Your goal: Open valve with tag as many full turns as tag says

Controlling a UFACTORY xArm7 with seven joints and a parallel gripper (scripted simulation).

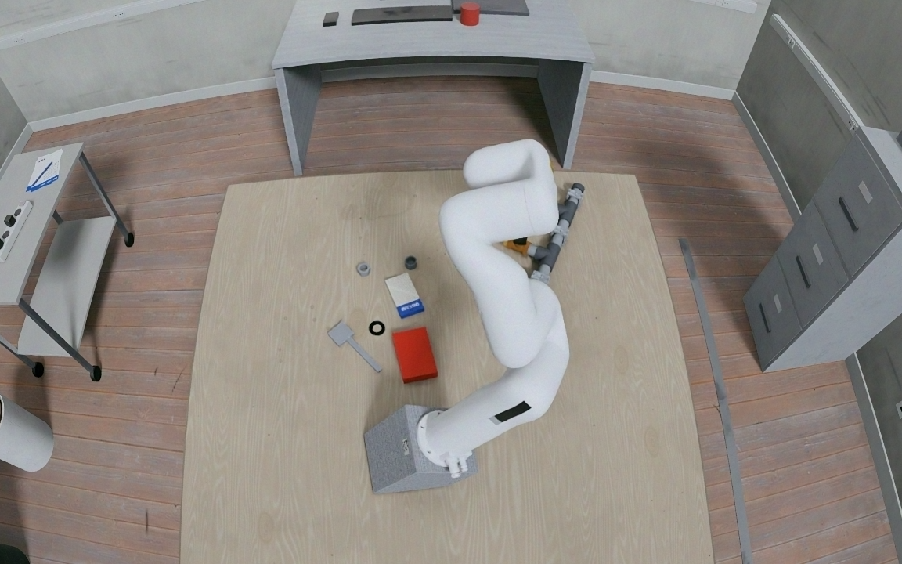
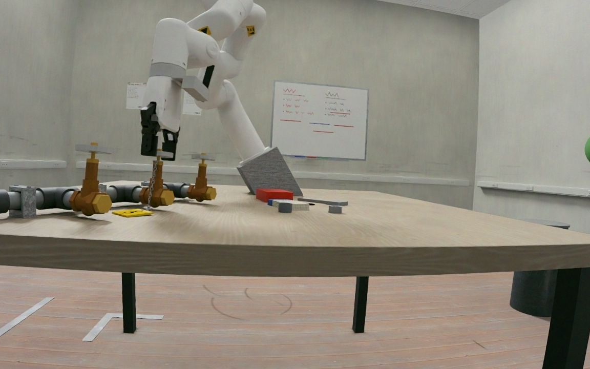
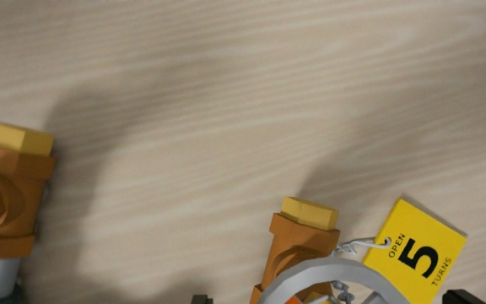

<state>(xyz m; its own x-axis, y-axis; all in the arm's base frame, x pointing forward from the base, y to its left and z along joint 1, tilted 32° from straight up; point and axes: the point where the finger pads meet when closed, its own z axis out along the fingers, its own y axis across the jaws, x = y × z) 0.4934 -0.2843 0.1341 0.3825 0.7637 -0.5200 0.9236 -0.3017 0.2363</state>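
The yellow tag lies 11 cm below my hand, 8 cm ahead of it and 3 cm to the right of it. The rest, counted from my hand: blue-and-white box: 31 cm to the left, 11 cm below, 7 cm behind; red block: 32 cm to the left, 24 cm behind, 10 cm below; grey nut: 40 cm to the left, 11 cm below, 3 cm ahead.
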